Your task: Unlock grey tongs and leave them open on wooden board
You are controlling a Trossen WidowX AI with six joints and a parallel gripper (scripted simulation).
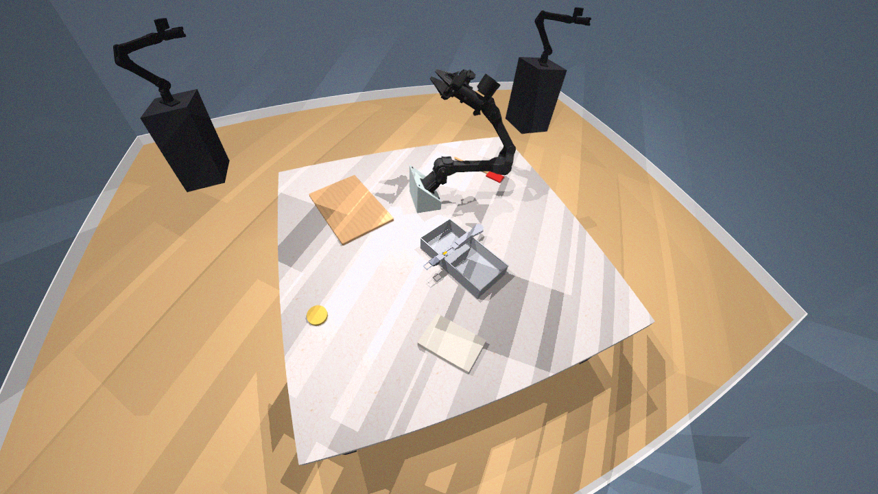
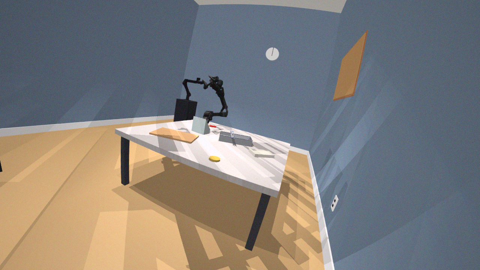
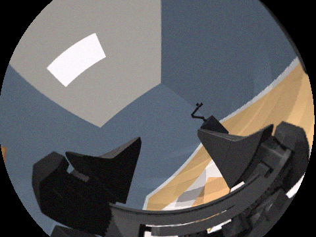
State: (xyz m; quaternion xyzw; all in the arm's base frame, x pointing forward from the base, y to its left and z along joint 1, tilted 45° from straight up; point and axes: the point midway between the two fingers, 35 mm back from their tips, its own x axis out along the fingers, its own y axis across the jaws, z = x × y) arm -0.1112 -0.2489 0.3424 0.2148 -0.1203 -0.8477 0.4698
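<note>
My gripper tip is now 470 mm above the small yellow lock piece, 430 mm short of it and 80 mm to the left of it. The rest, counted from my gripper tip: wooden board 530 mm below, 360 mm to the right, 20 mm ahead; flat beige block 730 mm ahead, 530 mm below, 170 mm to the right; grey roasting tin 510 mm below, 440 mm ahead, 10 mm to the right.
</note>
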